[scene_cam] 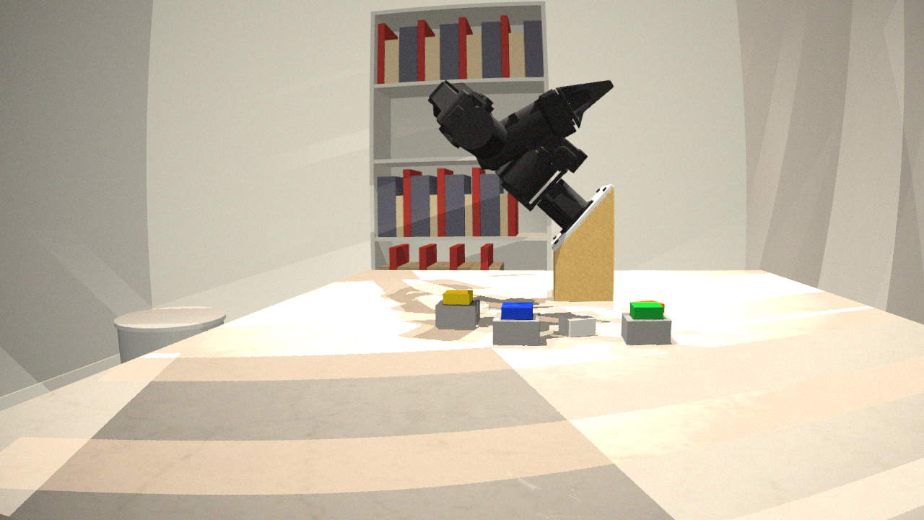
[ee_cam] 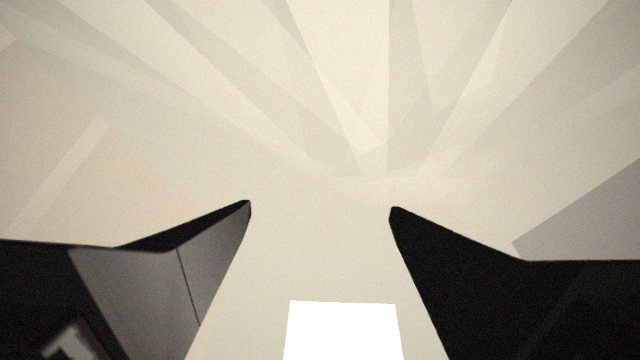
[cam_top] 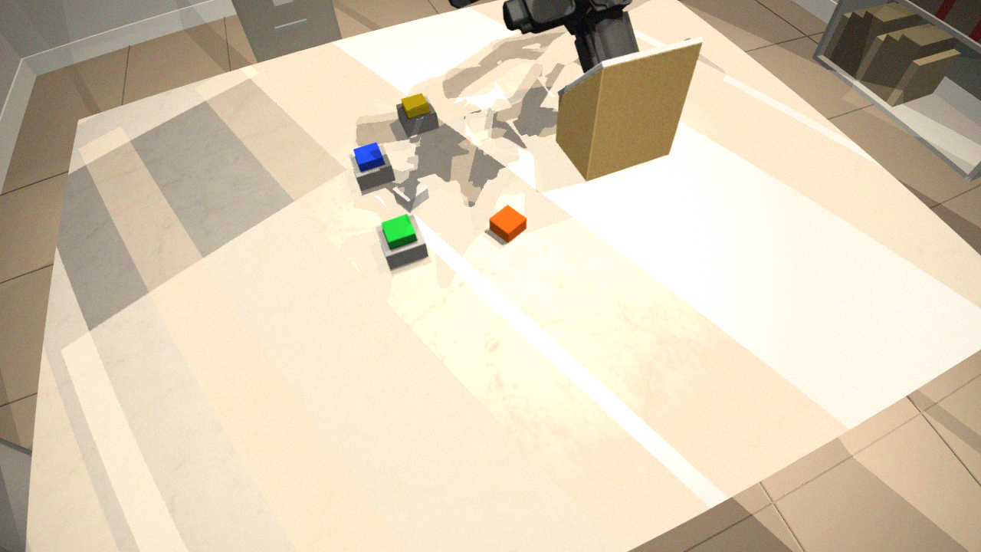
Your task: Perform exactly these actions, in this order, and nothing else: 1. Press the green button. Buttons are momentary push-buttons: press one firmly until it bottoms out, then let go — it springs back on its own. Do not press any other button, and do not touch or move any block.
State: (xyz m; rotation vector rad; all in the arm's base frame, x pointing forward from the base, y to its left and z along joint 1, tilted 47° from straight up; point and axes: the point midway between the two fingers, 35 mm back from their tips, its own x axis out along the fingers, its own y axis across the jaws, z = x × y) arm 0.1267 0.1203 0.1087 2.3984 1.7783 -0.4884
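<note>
Right now my gripper tip is 28 cm above the green button and 19 cm short of it. Also, from my gripper tip: yellow button: 28 cm below, 21 cm to the right, 8 cm ahead; small white block: 30 cm below, 15 cm ahead, 7 cm to the right; orange block: 30 cm below, 7 cm ahead, 3 cm to the left.
</note>
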